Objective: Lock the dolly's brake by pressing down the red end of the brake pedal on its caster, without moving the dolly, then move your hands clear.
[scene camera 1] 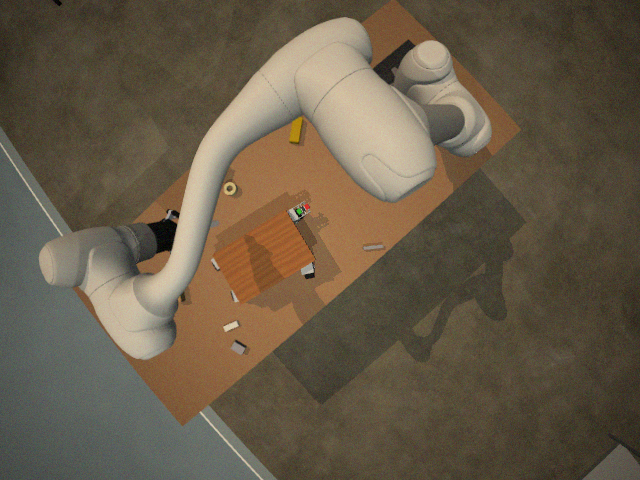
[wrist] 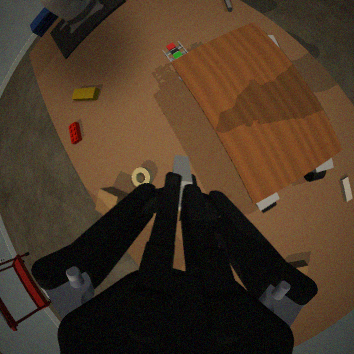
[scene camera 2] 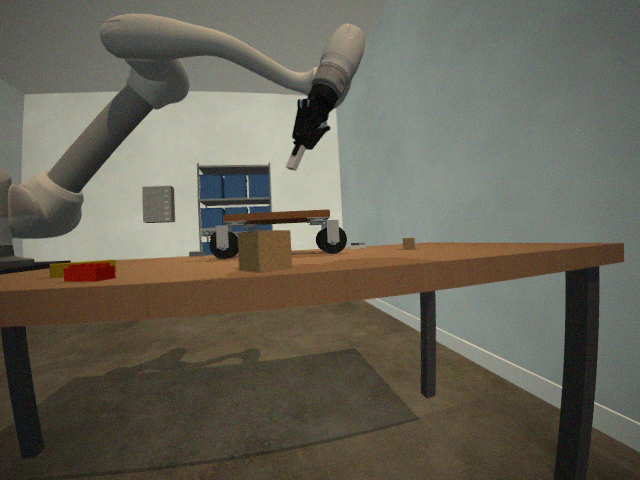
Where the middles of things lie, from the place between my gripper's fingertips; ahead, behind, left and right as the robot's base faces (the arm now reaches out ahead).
Scene:
Right now the dolly (scene camera 1: 274,250) is 70 mm behind my hand, 180 mm to the left of it and 170 mm below it. From my hand the other things lie so: tan block (scene camera 2: 259,251): 30 mm behind, 250 mm to the right, 200 mm below; then red brick (scene camera 2: 93,271): 290 mm behind, 300 mm to the right, 220 mm below.

